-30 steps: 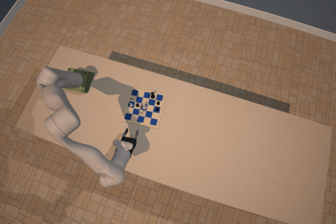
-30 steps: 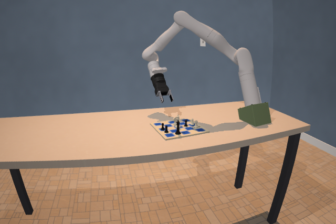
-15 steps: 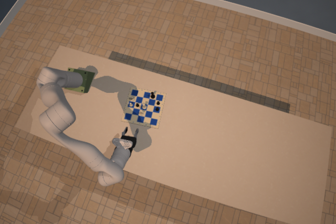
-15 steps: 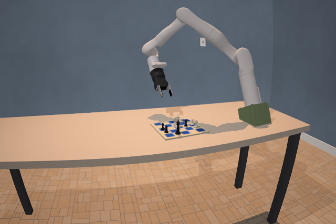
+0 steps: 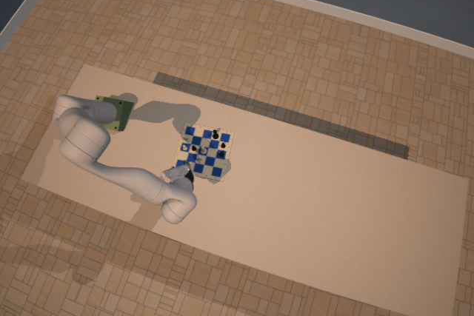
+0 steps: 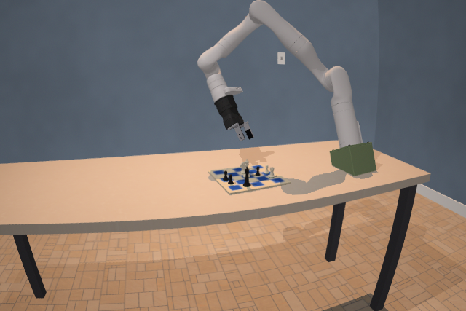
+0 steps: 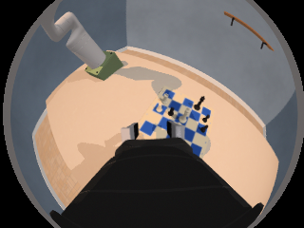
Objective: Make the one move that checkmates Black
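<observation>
The blue-and-cream chessboard lies 30 mm ahead of my hand, 120 mm to the left of it and 120 mm below it.
</observation>
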